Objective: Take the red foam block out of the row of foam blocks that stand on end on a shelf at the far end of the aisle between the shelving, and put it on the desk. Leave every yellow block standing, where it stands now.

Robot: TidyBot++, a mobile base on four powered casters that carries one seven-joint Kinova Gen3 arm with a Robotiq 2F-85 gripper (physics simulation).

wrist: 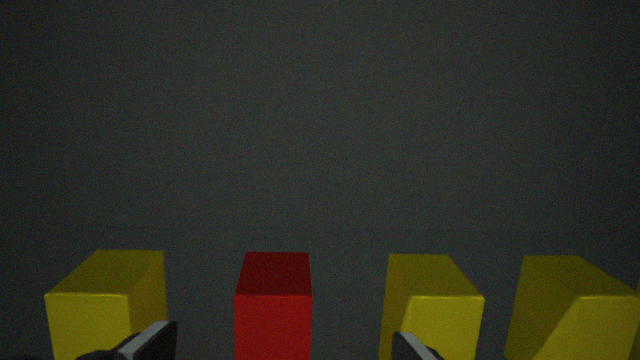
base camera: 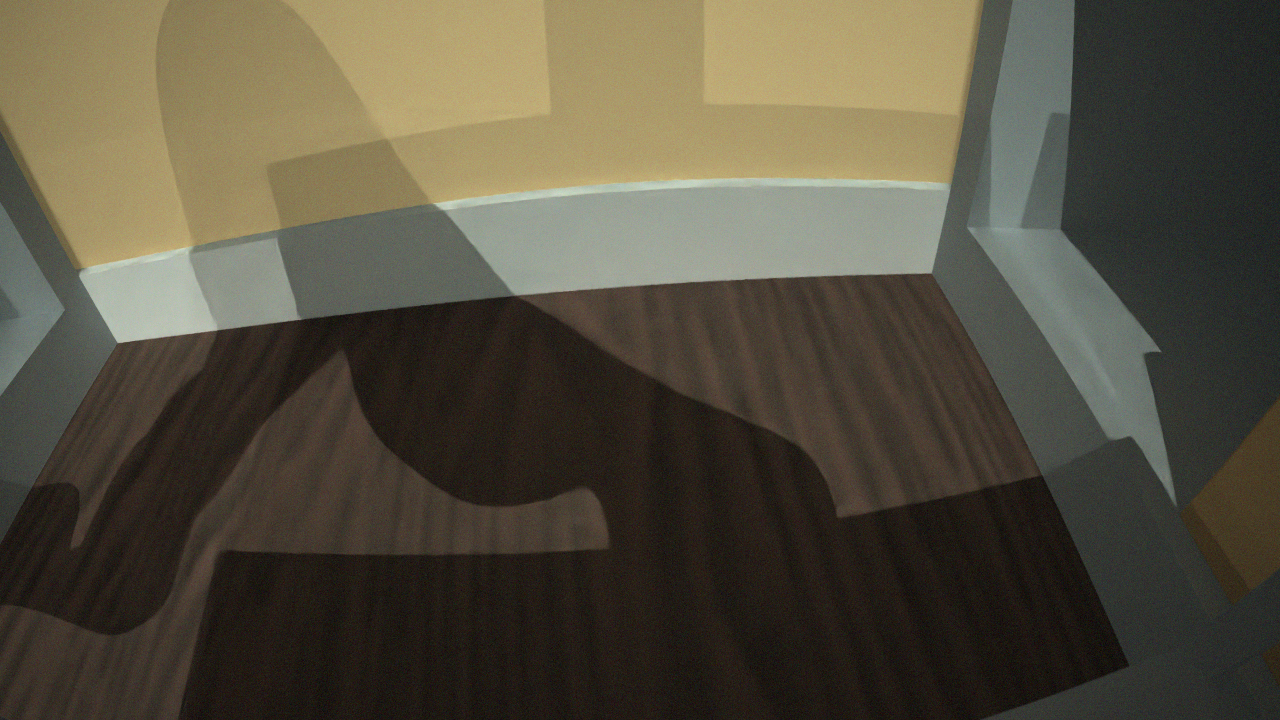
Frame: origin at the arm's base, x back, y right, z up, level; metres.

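Where they show: gripper, fingertip midpoint: [wrist: 285, 351].
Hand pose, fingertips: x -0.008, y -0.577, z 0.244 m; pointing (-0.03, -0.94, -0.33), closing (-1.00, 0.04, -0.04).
Observation:
Each offset is from my fingertips to the top centre of the thing. Level surfaces: height alone.
The red foam block @(dx +0.007, dy -0.096, dz -0.017 m) [wrist: 273, 322] stands upright in the lower middle of the wrist view; its top and upper front face show, its foot is out of view. A yellow block @(dx +0.111, dy -0.097, dz -0.017 m) [wrist: 90, 320] stands to its left, another yellow block @(dx -0.098, dy -0.095, dz -0.017 m) [wrist: 445, 320] to its right, and one more yellow block @(dx -0.204, dy -0.093, dz -0.017 m) [wrist: 595, 320] farther right, with gaps between them. A thin yellow sliver shows at the right edge. My gripper [wrist: 284, 340] is open; its fingertips show at the bottom, one on each side of the red block, the tips overlapping the neighbouring yellow blocks in view. The desk does not show.
In the base camera view, a yellow wall [base camera: 465, 53] with a pale baseboard [base camera: 716, 232] closes off the dark wood floor @(dz -0.640 m) [base camera: 805, 358]. Grey shelving [base camera: 993, 358] stands along the right, and more at the left edge. Large shadows cross the wall and floor. A dark grey surface [wrist: 320, 125] rises behind the blocks.

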